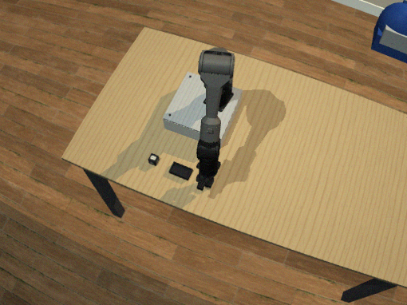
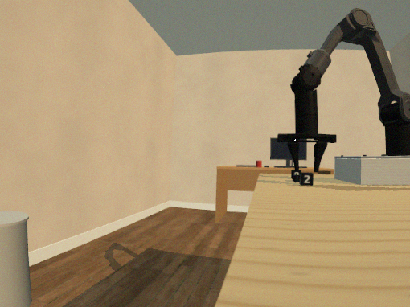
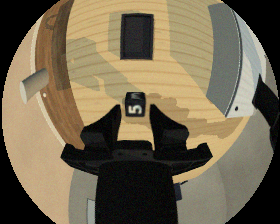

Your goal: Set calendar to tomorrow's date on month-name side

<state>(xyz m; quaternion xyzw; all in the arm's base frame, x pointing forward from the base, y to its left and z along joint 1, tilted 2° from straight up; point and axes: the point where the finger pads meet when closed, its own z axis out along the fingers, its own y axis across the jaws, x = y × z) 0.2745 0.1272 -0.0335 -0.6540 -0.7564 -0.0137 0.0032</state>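
Now: hand 20 mm above the black calendar cube. Round my hand: calendar tray 110 mm to the right, 30 mm below, 10 mm ahead.
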